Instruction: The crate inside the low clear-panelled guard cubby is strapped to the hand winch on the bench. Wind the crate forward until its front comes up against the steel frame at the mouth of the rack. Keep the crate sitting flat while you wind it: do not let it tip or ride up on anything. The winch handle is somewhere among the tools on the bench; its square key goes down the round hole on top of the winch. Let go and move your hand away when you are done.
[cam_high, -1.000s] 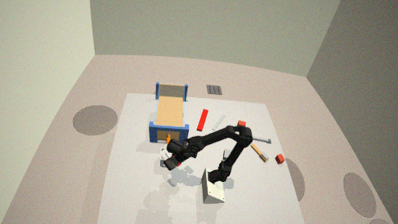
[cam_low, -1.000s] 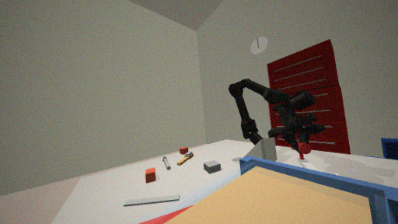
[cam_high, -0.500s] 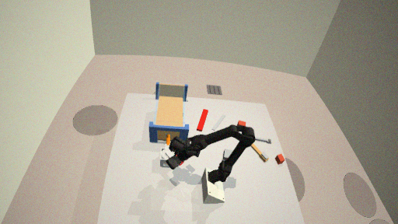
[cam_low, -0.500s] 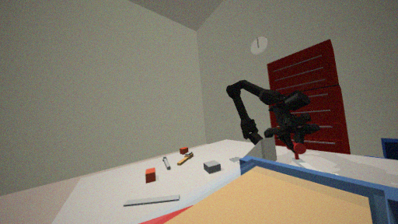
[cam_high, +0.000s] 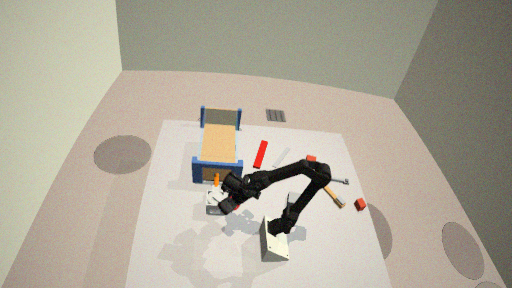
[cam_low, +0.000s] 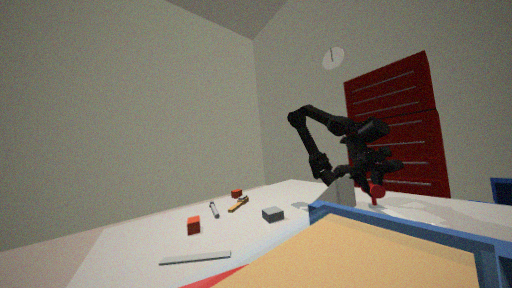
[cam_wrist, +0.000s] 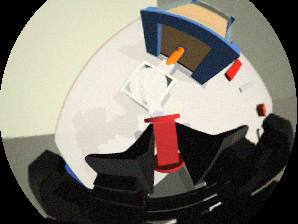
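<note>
The red knob lies 1 cm to the right of my gripper tip and 1 cm behind it. Also, from my gripper tip: blue frame: 21 cm ahead, 8 cm to the left, 2 cm below; then grey winch: 10 cm below, 6 cm to the left, 3 cm ahead; then winch handle: 3 cm below, 2 cm to the left, 1 cm ahead.
</note>
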